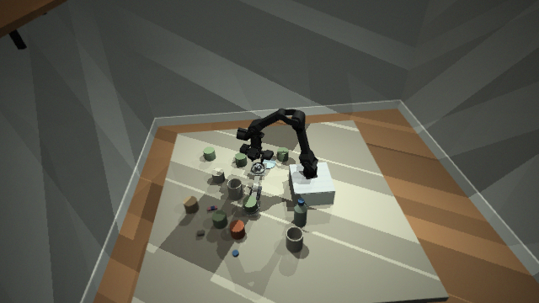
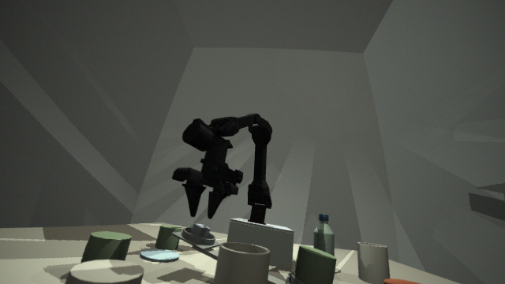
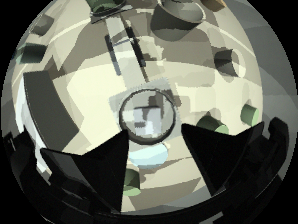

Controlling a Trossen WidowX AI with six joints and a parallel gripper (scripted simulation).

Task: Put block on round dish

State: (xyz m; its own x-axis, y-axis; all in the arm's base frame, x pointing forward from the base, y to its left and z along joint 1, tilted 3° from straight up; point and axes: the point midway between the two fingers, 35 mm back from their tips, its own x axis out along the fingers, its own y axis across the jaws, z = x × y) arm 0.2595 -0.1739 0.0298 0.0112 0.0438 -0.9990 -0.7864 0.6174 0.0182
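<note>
Now: the grey block 3 cm below my gripper tip. From my gripper tip the other things lie so: small balance: 5 cm ahead, 12 cm to the left, 8 cm below; then orange cup: 21 cm ahead, 36 cm to the left, 8 cm below; then round dish: 9 cm behind, 10 cm to the right, 12 cm below.
</note>
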